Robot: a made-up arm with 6 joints.
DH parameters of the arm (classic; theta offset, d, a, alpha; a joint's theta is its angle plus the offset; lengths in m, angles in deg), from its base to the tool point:
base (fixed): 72.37 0 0.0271 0
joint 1: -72.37 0.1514 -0.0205 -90
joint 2: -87.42 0 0.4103 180
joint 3: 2.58 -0.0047 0.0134 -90
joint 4: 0 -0.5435 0.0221 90
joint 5: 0 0.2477 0.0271 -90
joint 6: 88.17 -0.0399 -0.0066 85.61
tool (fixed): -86 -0.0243 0 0
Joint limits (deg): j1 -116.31..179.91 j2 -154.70..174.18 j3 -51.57..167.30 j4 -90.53..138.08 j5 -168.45..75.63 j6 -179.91..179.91
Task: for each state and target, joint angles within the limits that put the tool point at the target. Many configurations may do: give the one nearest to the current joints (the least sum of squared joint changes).
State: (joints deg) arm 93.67 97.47 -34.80 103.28 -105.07 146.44
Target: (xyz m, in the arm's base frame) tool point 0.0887 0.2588 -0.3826
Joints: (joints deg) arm 83.78 76.14 -51.57 84.97 -114.79 150.65
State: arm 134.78 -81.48 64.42 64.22 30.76 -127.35
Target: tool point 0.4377 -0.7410 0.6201
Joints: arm 118.45 -82.68 31.53 66.77 41.92 -128.20
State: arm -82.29 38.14 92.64 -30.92 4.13 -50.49
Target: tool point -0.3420 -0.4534 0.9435
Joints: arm -103.84 46.56 113.44 -20.32 9.56 -52.57
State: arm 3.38 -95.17 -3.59 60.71 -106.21 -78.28
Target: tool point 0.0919 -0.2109 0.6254
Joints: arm -16.27 -57.72 -42.70 28.44 -104.93 -78.53
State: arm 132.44 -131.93 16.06 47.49 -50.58 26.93
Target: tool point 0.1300 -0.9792 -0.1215
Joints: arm 91.18 -122.63 39.56 66.35 -42.81 33.11
